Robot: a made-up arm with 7 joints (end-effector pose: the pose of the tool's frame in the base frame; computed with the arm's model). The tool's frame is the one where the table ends. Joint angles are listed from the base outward.
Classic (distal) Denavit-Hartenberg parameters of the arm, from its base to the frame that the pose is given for. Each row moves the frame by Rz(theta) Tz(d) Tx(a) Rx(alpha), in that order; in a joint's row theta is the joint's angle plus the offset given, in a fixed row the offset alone. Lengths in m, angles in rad.
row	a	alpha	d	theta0
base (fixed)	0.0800	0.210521	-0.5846	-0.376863
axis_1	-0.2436	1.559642	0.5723	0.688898
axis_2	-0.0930	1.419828	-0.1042	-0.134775
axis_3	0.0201	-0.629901	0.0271	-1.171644
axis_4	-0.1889	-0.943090	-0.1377	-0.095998
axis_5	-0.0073	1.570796	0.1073	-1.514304
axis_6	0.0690	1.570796	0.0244	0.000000
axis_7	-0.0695	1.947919	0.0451	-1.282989
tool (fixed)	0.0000	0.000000	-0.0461	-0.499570
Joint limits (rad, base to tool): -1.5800..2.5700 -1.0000..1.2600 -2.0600..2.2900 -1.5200..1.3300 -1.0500..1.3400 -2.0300..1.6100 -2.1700..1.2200
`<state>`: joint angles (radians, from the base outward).
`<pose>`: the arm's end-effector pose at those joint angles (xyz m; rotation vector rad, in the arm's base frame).
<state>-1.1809 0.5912 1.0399 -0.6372 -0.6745 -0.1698 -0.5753</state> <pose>-0.3657 0.2898 0.0670 0.3860 0.4953 -0.8842</pose>
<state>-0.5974 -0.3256 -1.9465 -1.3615 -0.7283 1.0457 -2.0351</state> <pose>-0.2491 0.2732 0.1392 -0.0491 -0.4049 -1.5898</pose>
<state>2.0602 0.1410 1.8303 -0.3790 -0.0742 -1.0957 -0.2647</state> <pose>0.2130 -0.7208 0.0244 0.2719 1.2846 1.2787</pose>
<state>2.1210 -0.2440 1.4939 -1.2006 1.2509 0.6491 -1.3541</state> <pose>0.2060 -0.3330 -0.0127 1.5910 0.0923 2.4347</pose>
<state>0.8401 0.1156 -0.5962 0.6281 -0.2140 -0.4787 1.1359</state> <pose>-0.0147 -0.6024 -0.0312 -1.5570 0.7739 1.5180</pose>
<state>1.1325 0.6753 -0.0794 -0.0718 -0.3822 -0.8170 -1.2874</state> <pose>0.0335 -0.6314 -0.1716 0.8100 0.3542 1.9875</pose>
